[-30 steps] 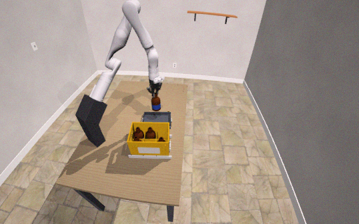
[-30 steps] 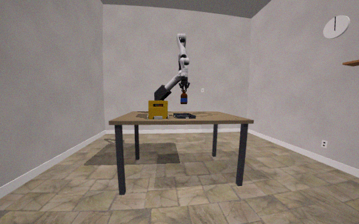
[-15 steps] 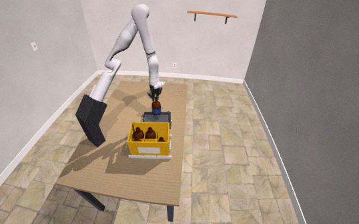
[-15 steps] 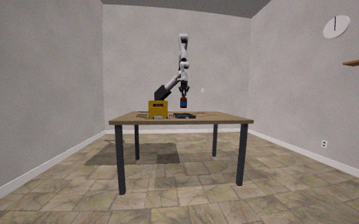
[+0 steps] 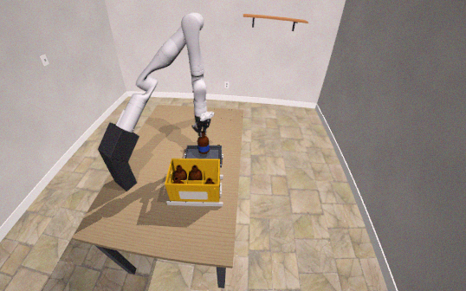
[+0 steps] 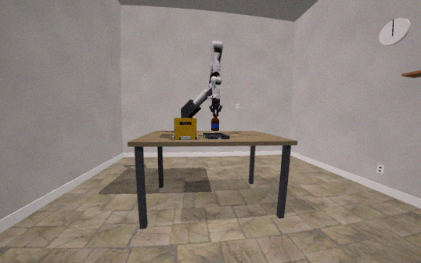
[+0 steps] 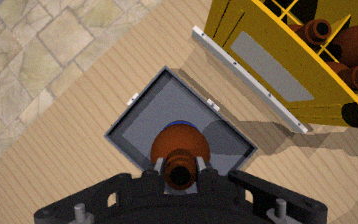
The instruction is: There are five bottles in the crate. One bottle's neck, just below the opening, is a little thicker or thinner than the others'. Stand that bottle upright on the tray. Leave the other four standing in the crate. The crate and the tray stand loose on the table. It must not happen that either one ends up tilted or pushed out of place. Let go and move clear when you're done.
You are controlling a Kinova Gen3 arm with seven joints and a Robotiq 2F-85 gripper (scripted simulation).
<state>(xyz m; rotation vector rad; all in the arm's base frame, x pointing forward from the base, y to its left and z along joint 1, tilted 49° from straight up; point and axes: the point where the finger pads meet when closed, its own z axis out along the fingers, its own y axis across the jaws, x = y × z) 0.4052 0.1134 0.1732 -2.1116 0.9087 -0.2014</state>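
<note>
The dark grey tray lies 20 cm below my hand. Also, from my hand: yellow crate (28 cm to the right, 13 cm below, 2 cm ahead).
</note>
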